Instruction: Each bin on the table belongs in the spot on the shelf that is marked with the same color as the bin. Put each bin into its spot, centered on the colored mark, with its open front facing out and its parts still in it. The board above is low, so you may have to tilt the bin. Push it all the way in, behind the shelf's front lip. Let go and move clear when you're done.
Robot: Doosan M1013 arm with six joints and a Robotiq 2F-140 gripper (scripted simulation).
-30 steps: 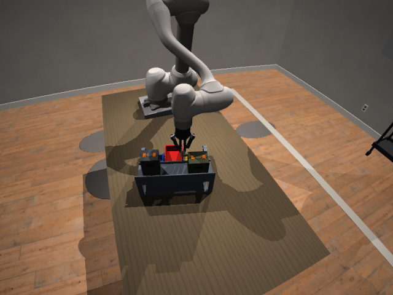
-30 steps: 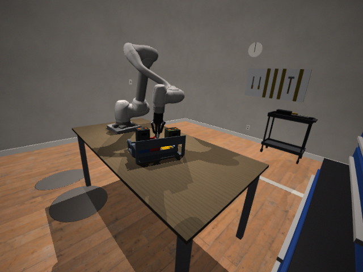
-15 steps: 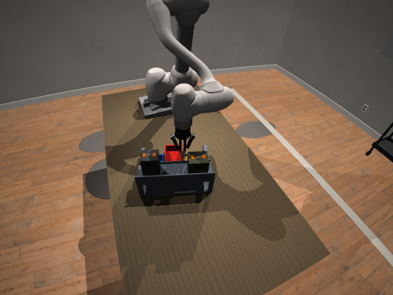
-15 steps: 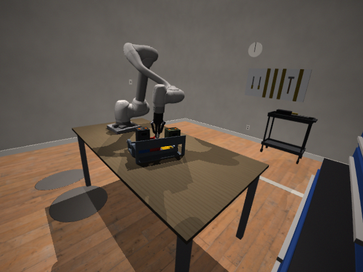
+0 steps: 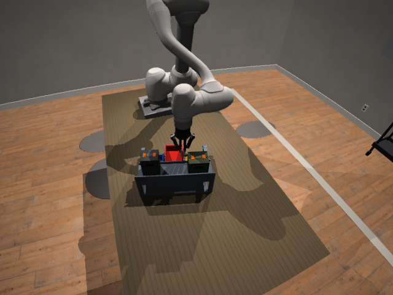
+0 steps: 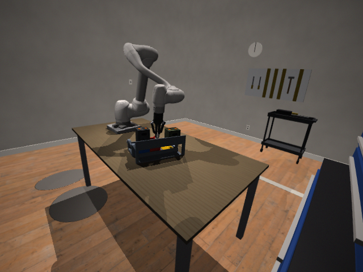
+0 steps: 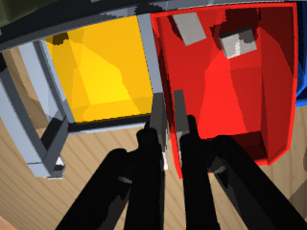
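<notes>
Right now the red bin is 30 mm behind my hand, 40 mm to the right of it and 40 mm below it. From my hand the other things lie so: green toolbox (160 mm ahead, 60 mm above); dark box (60 mm ahead, 210 mm to the right, 70 mm above); blue bin (30 mm behind, 160 mm to the right, 50 mm below).
</notes>
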